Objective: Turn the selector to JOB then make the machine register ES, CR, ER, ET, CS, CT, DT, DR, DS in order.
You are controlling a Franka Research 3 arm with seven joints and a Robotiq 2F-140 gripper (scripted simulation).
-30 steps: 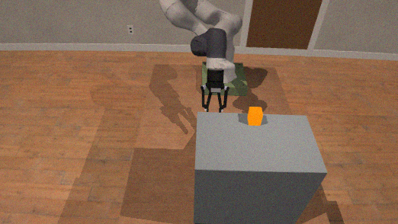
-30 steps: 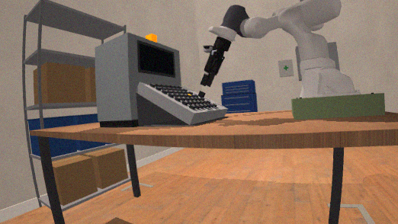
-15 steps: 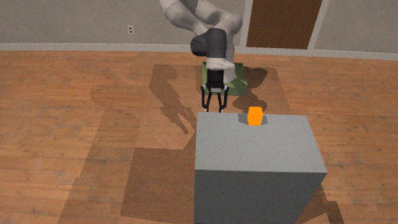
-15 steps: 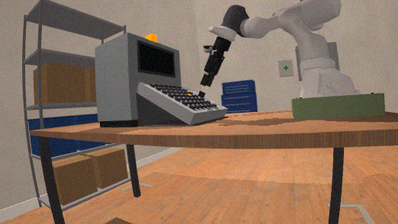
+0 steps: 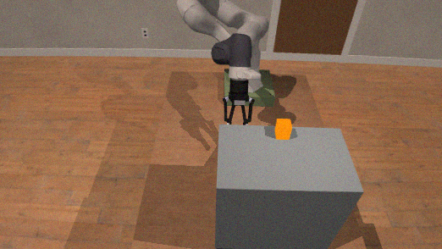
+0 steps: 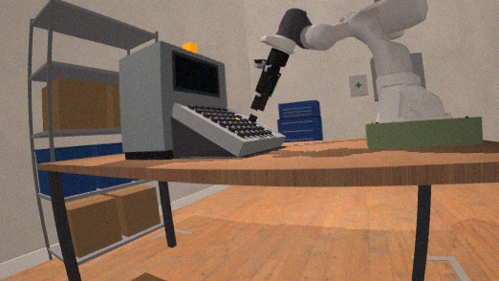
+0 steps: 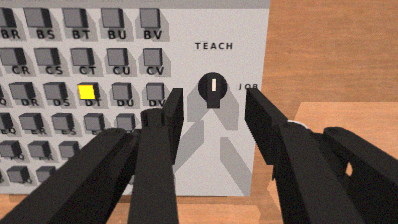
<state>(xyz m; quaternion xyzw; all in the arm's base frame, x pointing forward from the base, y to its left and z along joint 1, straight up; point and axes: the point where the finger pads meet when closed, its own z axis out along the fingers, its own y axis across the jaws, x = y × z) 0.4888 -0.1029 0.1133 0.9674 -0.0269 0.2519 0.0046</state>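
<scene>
Now: the black selector knob 40 mm ahead of my hand and 60 mm below it. From my hand the other things lie so: keyboard (70 mm ahead, 110 mm to the left, 100 mm below).
</scene>
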